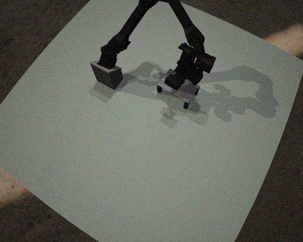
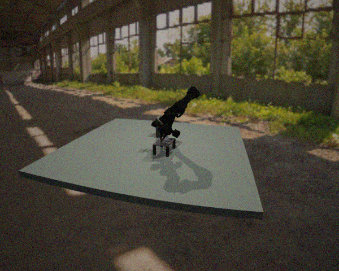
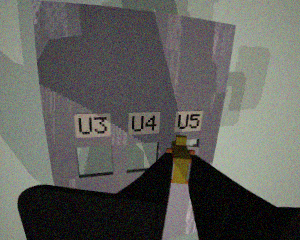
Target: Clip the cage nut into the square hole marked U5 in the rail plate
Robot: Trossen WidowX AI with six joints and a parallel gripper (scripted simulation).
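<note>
Right now the cage nut is 10 mm below my gripper tip.
</note>
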